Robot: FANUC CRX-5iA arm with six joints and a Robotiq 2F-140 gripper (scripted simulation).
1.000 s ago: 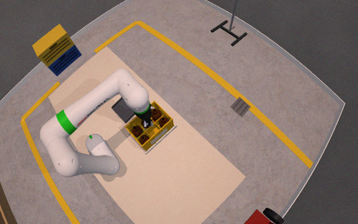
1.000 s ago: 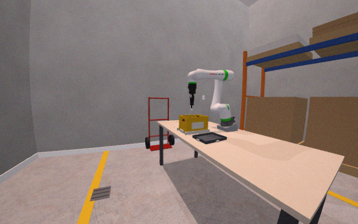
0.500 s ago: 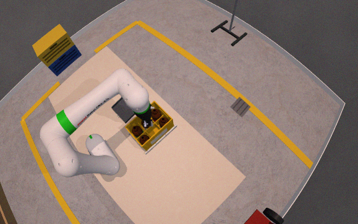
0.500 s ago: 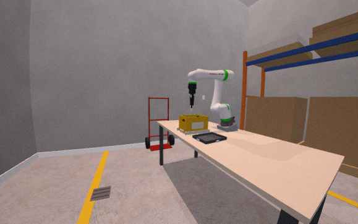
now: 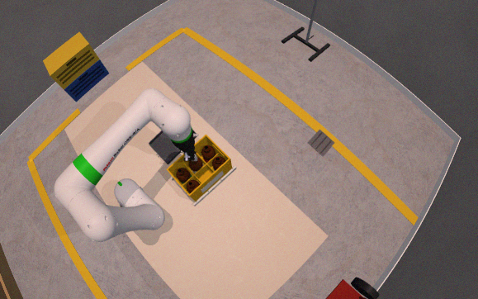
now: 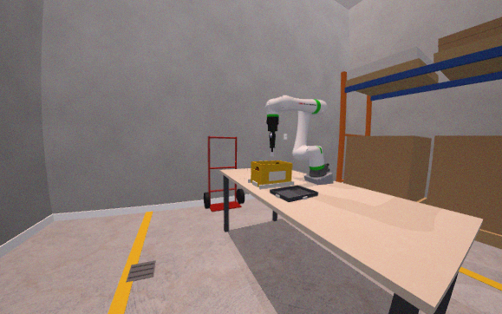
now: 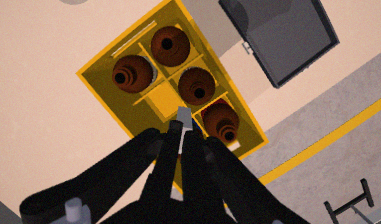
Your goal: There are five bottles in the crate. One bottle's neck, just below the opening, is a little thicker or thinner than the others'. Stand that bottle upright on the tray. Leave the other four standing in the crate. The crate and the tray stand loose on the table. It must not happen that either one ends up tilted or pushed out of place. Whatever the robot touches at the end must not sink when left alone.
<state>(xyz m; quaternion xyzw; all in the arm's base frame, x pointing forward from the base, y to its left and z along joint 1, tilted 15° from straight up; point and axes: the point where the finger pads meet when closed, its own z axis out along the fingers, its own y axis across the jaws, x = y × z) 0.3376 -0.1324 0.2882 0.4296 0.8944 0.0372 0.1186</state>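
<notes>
Right now the brown bottle is 3 cm to the left of my hand and 17 cm below it. From my hand the other things lie so: yellow crate 1 cm to the right, 17 cm below; then dark tray 4 cm ahead, 28 cm to the left, 24 cm below.
</notes>
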